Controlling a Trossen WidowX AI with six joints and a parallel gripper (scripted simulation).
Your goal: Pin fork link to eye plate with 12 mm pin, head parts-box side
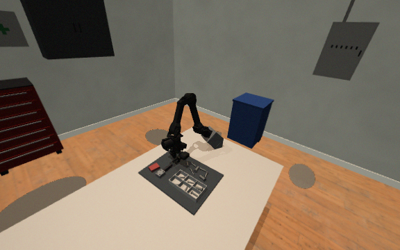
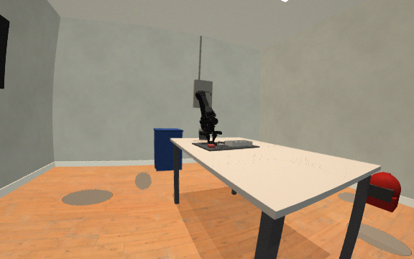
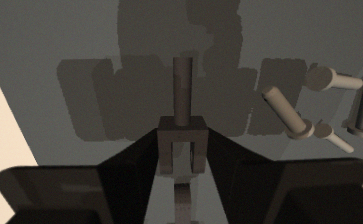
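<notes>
The fork link lies 30 mm below my hand. Also, from my hand: eye plate (80 mm ahead, 30 mm below); then dark mat (70 mm ahead, 100 mm to the left, 50 mm below); then grey block (160 mm ahead, 20 mm below).
</notes>
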